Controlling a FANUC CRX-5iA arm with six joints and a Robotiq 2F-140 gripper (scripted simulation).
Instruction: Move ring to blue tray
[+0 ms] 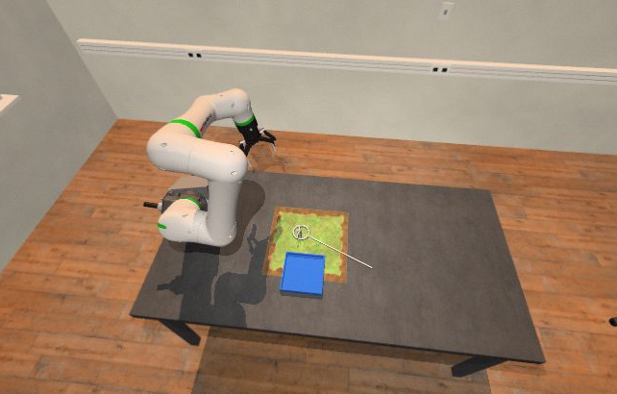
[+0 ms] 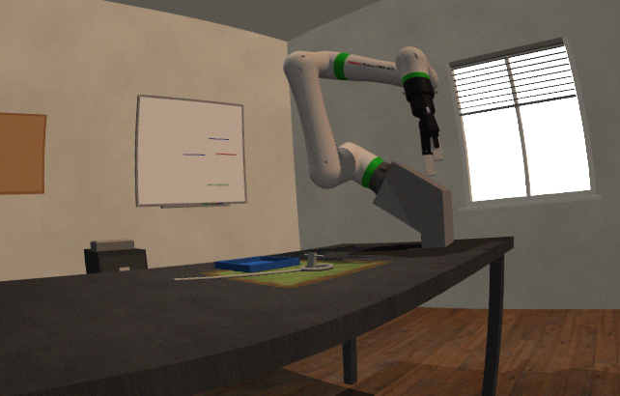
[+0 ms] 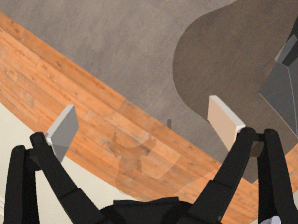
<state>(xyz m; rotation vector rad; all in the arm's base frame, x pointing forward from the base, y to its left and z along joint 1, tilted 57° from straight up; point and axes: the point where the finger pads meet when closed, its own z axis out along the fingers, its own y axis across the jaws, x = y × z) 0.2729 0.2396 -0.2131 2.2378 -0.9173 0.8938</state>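
The grey stake is 300 mm to the right of my hand, 240 mm below it and 210 mm ahead of it. Round my hand: blue tray (510 mm to the right, 250 mm below, 240 mm ahead); then ring (280 mm to the right, 260 mm below, 210 mm ahead).
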